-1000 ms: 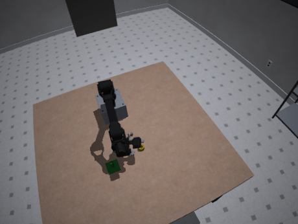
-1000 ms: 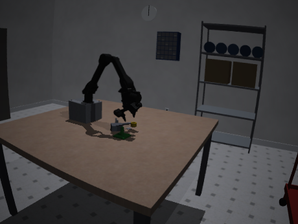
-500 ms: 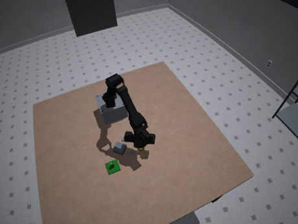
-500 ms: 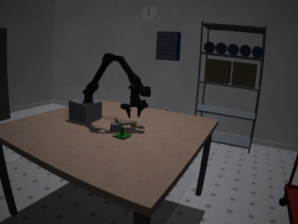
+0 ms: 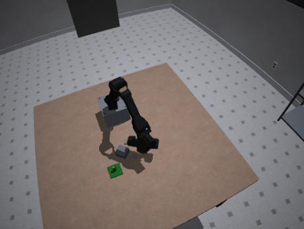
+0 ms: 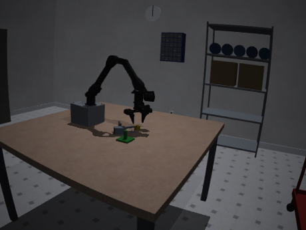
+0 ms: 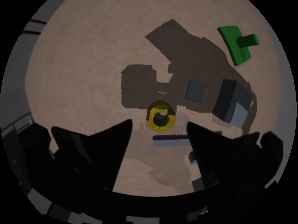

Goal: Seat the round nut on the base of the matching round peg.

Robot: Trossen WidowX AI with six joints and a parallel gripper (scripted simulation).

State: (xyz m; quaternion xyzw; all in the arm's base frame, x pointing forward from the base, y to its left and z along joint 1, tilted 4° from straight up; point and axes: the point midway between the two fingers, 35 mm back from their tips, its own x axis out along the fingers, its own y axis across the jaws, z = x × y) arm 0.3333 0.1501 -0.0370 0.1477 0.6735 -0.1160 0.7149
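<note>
Now: hand 8 cm above the grey square piece, 7 cm to the left of it and 1 cm short of it. From my hand the other things lie so: grey bar (7 cm below, 7 cm behind, 5 cm to the right).
</note>
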